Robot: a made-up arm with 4 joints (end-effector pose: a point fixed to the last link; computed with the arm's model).
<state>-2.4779 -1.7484 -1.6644 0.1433</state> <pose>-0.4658 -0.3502 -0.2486 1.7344 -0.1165 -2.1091</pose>
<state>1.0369 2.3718 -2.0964 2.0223</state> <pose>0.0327 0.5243 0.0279 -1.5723 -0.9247 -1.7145</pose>
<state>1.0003 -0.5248 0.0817 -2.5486</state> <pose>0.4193 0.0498 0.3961 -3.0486 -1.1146 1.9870</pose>
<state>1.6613 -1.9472 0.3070 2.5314</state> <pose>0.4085 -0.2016 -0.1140 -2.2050 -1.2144 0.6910</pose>
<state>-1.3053 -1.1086 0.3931 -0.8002</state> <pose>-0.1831 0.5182 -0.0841 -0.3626 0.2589 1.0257</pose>
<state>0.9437 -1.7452 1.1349 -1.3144</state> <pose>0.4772 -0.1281 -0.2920 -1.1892 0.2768 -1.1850</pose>
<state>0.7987 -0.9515 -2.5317 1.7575</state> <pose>0.4019 0.1093 -0.1202 0.7050 0.7674 2.4912</pose>
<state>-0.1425 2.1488 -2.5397 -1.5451</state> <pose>-0.6969 0.3374 -0.1657 -0.6117 0.5991 -3.0167</pose>
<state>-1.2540 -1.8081 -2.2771 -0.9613</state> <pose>-0.3751 0.4852 -0.2362 2.2933 -0.1692 1.7116</pose>
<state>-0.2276 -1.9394 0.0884 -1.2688</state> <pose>0.2015 0.4170 -0.4456 -0.1052 0.6692 0.1941</pose>
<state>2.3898 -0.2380 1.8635 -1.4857</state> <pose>0.1172 -0.3737 0.4776 -1.5052 -1.3426 -2.7578</pose>
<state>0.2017 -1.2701 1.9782 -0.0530</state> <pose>0.2803 0.1851 0.0003 -1.2662 -0.4046 -1.8450</pose>
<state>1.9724 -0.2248 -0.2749 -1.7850</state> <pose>0.2597 -0.3274 0.4816 1.5309 -1.5102 3.0483</pose>
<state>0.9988 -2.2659 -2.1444 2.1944</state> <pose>0.1776 0.2397 -0.3748 0.7359 -0.2802 2.6785</pose>
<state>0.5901 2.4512 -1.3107 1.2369</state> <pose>-0.0829 0.5359 -0.0049 -1.7286 -0.8980 -0.0570</pose>
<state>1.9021 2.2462 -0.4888 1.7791</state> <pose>0.4148 0.1905 -0.0322 -0.4279 -0.4884 -2.0123</pose>
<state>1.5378 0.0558 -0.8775 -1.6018</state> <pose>0.4002 -0.0756 0.5439 -2.5692 -1.4915 1.9096</pose>
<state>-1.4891 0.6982 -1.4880 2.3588</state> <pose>-0.2306 -0.0961 0.3089 -2.2389 0.6162 0.4425</pose>
